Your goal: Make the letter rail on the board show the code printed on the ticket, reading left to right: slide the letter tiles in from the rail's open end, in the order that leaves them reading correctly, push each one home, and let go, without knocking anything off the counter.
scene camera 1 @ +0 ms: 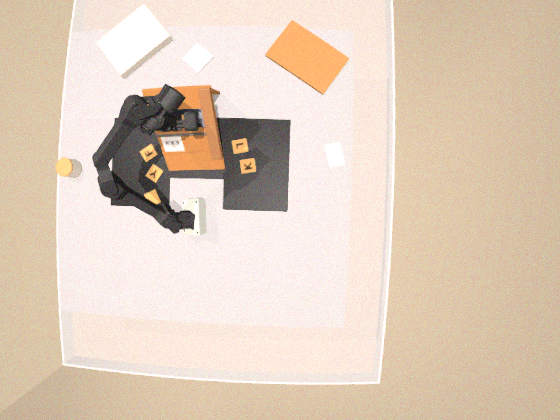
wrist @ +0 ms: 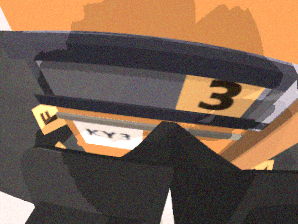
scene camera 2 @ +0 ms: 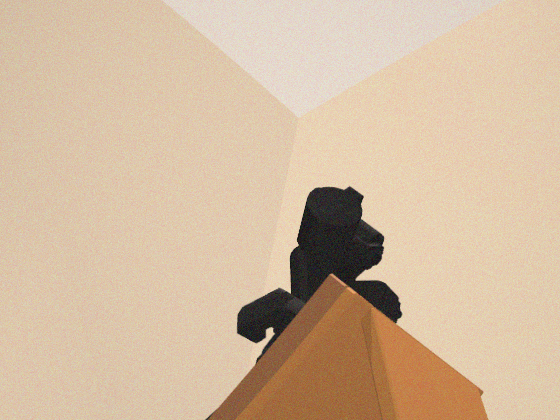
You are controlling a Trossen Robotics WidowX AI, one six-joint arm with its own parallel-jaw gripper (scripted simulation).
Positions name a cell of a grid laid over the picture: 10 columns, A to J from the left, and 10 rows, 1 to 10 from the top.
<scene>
orange slab: scene camera 1 F2; not seen in the wrist view (out of frame); not seen in scene camera 2 (out of frame)
</scene>
